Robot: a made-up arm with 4 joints.
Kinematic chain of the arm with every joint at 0, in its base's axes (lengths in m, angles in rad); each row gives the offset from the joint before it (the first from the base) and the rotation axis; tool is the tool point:
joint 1: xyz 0 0 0.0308 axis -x
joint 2: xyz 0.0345 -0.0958 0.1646 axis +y
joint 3: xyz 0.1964 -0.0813 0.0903 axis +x
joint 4: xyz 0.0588 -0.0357 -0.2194 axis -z
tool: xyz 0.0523 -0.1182 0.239
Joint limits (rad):
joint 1: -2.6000..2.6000
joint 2: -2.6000..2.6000
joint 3: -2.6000..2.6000
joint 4: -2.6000..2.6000
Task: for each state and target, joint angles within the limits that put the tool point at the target. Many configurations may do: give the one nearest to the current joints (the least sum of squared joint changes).
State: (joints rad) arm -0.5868 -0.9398 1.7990 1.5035
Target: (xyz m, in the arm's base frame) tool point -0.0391 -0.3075 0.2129
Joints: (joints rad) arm -0.4562 -1.5073 1.6937 2.2195
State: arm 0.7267 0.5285 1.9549 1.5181
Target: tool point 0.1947 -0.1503 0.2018
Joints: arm 0.4302 0.1856 1.4861 1.1290
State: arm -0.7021 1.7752 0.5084 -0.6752
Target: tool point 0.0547 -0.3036 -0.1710
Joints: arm -0.0822 1.7650 0.1716 -0.2051
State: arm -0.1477 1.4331 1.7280 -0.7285
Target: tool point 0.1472 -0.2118 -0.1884
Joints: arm -0.1269 1.3174 1.0704 -0.7141
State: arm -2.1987 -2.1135 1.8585 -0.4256
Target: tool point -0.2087 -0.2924 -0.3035
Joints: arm -2.0851 -2.4204 1.9714 -0.4141
